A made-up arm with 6 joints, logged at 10 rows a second.
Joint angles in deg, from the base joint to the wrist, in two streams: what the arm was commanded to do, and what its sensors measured. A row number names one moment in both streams.
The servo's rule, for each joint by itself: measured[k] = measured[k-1] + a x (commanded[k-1-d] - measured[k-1]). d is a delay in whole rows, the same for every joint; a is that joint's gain. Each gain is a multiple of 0.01, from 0.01 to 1. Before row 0 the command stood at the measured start. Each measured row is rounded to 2 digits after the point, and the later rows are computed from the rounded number. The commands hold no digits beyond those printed.
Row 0, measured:
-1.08, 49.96, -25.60, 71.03, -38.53, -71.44
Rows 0 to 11, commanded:
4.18, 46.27, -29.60, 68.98, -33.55, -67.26
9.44, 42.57, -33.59, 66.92, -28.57, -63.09
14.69, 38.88, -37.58, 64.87, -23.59, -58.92
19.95, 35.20, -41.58, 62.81, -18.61, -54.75
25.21, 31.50, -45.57, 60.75, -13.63, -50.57
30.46, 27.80, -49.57, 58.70, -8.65, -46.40
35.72, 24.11, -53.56, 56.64, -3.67, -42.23
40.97, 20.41, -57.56, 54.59, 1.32, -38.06
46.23, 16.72, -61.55, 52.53, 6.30, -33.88
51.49, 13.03, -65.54, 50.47, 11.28, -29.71
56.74, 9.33, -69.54, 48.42, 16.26, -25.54
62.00, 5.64, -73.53, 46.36, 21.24, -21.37
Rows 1 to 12, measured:
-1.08, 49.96, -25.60, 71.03, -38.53, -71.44
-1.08, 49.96, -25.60, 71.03, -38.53, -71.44
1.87, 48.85, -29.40, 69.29, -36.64, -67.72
6.11, 46.97, -33.38, 67.28, -33.57, -63.60
10.91, 44.54, -37.37, 65.23, -29.78, -59.43
15.97, 41.74, -41.37, 63.17, -25.54, -55.26
21.14, 38.67, -45.36, 61.11, -21.01, -51.09
26.36, 35.41, -49.36, 59.06, -16.31, -46.92
31.60, 32.02, -53.35, 57.00, -11.51, -42.75
36.85, 28.54, -57.35, 54.95, -6.63, -38.58
42.10, 24.99, -61.34, 52.89, -1.72, -34.40
47.36, 21.40, -65.33, 50.83, 3.22, -30.23
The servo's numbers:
d 2
a 0.56 0.30 0.95 0.85 0.38 0.89

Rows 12 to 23, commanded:
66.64, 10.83, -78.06, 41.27, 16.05, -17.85
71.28, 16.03, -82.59, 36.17, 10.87, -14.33
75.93, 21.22, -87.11, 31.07, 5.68, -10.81
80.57, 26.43, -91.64, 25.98, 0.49, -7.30
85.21, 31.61, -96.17, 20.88, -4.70, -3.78
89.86, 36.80, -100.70, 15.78, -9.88, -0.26
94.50, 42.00, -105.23, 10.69, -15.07, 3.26
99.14, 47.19, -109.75, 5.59, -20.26, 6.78
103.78, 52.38, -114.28, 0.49, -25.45, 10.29
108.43, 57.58, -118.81, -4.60, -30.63, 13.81
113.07, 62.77, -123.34, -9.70, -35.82, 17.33
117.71, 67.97, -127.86, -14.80, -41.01, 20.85
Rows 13 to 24, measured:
52.61, 17.78, -69.33, 48.78, 8.18, -26.06
57.87, 14.14, -73.32, 46.72, 13.14, -21.89
62.78, 13.15, -77.82, 42.09, 14.25, -18.29
67.54, 14.01, -82.35, 37.06, 12.97, -14.77
72.24, 16.17, -86.87, 31.97, 10.20, -11.25
76.90, 19.25, -91.40, 26.88, 6.51, -7.73
81.55, 22.96, -95.93, 21.78, 2.25, -4.21
86.20, 27.11, -100.46, 16.68, -2.36, -0.69
90.85, 31.58, -104.99, 11.59, -7.19, 2.83
95.49, 36.26, -109.51, 6.49, -12.16, 6.35
100.13, 41.10, -114.04, 1.39, -17.21, 9.86
104.78, 46.04, -118.57, -3.70, -22.31, 13.38

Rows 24 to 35, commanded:
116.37, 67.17, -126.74, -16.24, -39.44, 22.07
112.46, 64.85, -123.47, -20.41, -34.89, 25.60
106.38, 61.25, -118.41, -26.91, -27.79, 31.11
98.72, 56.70, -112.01, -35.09, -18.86, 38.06
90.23, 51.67, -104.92, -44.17, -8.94, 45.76
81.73, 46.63, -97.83, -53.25, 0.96, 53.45
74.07, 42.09, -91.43, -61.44, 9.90, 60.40
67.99, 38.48, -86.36, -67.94, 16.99, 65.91
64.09, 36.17, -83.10, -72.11, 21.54, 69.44
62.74, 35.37, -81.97, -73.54, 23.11, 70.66
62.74, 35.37, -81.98, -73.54, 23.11, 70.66
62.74, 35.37, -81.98, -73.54, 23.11, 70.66
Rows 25 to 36, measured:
109.42, 51.06, -123.10, -8.80, -27.44, 16.90
114.06, 56.13, -127.62, -13.90, -32.60, 20.42
115.35, 59.44, -126.78, -15.89, -35.20, 21.89
113.73, 61.06, -123.64, -19.73, -35.08, 25.19
109.61, 61.12, -118.67, -25.83, -32.31, 30.46
103.51, 59.79, -112.34, -33.70, -27.20, 37.22
96.07, 57.35, -105.29, -42.60, -20.26, 44.82
88.04, 54.13, -98.20, -51.65, -12.20, 52.50
80.22, 50.52, -91.77, -59.97, -3.80, 59.53
73.37, 46.91, -86.63, -66.74, 4.10, 65.21
68.17, 43.69, -83.28, -71.30, 10.73, 68.97
65.13, 41.19, -82.04, -73.20, 15.43, 70.47

